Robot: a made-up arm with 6 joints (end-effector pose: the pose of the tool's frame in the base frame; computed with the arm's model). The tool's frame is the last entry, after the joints.
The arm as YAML. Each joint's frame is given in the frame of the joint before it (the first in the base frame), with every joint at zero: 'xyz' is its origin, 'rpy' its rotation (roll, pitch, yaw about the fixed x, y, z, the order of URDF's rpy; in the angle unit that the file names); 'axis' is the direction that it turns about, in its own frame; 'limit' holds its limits. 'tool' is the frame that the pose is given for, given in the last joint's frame.
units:
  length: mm
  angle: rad
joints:
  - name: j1
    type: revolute
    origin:
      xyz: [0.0, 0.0, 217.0]
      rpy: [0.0, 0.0, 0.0]
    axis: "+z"
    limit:
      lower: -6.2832
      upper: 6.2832
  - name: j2
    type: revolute
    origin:
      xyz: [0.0, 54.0, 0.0]
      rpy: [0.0, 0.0, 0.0]
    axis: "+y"
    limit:
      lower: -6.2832
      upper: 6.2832
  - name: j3
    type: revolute
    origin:
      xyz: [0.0, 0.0, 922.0]
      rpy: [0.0, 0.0, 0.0]
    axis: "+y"
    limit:
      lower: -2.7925
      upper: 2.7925
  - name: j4
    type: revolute
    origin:
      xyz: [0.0, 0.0, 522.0]
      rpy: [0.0, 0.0, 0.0]
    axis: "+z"
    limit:
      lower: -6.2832
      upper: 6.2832
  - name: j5
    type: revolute
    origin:
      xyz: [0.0, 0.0, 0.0]
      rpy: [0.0, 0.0, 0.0]
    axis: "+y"
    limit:
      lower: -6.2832
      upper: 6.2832
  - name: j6
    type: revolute
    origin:
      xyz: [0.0, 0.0, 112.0]
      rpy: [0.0, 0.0, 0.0]
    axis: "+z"
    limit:
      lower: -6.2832
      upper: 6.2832
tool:
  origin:
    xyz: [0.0, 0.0, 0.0]
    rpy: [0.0, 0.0, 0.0]
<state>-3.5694 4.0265 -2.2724 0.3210 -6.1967 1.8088</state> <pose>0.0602 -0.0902 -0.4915 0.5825 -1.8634 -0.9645</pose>
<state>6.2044 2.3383 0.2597 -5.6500 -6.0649 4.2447</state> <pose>0.9757 -0.0085 -0.9736 -1.7490 2.1589 -0.2192</pose>
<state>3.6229 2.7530 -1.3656 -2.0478 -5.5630 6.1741</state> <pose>-0.8379 -0.4245 -0.4924 -0.7687 -0.8737 0.8799</pose>
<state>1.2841 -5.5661 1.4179 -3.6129 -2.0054 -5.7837</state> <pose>0.2636 0.9219 0.5815 1.8864 0.8199 -0.2677</pose>
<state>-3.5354 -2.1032 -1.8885 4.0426 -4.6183 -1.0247</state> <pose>0.3493 -0.1090 -0.5365 -0.6996 -0.9228 -1.6387</pose>
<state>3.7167 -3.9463 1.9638 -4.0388 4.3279 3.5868</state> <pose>-0.1814 -0.0853 -0.5550 0.0320 -0.9318 -1.6414</pose>
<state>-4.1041 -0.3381 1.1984 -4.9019 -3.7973 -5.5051</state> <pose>-0.1170 -0.0438 1.3596 2.1030 -0.7143 0.0944</pose>
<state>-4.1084 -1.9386 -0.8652 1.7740 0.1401 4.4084</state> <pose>0.5490 -0.9177 -0.7127 2.5763 -1.2277 0.2837</pose>
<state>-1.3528 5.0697 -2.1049 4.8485 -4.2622 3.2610</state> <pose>-0.2165 0.7653 0.0712 1.5629 -0.2446 -2.4067</pose>
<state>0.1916 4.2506 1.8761 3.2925 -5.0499 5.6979</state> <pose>-1.0044 -0.1560 0.3422 -1.7172 -0.8272 2.2760</pose>
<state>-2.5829 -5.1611 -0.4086 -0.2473 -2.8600 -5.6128</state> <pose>-0.8824 -0.6243 0.9500 -2.2995 0.4497 -0.9894</pose>
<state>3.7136 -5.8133 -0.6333 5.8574 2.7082 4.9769</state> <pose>-0.3103 -0.2409 1.4608 -2.0941 -1.8318 0.7498</pose>
